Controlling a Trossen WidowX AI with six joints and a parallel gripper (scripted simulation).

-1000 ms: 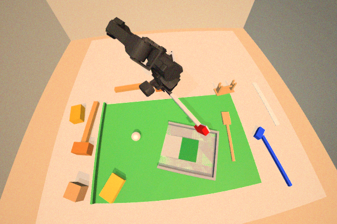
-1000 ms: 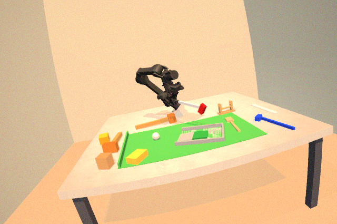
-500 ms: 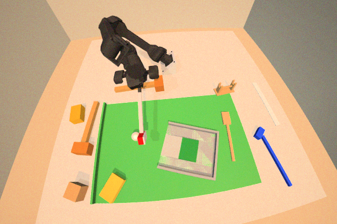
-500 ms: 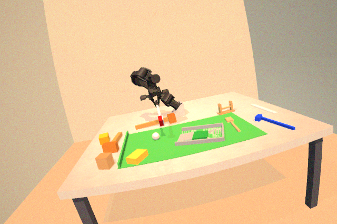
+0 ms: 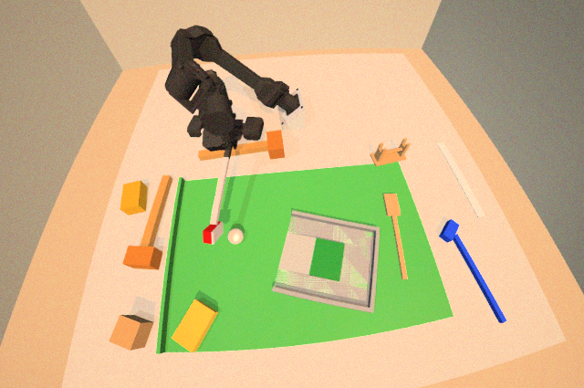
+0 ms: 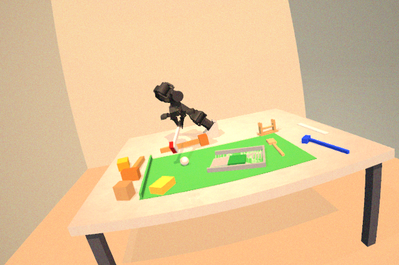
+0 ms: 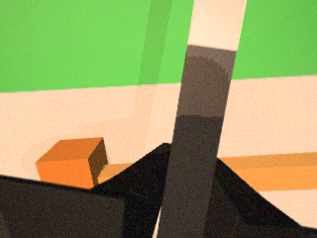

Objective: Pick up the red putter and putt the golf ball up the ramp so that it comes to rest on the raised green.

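Now: gripper tip 12 cm short of the red putter and 2 cm to the left of it. The rest, counted from my gripper tip: wooden rack: 50 cm to the left, 10 cm below; then blue putter: 39 cm ahead, 62 cm to the left, 12 cm below; then white golf ball: 21 cm ahead, 2 cm to the right, 11 cm below.
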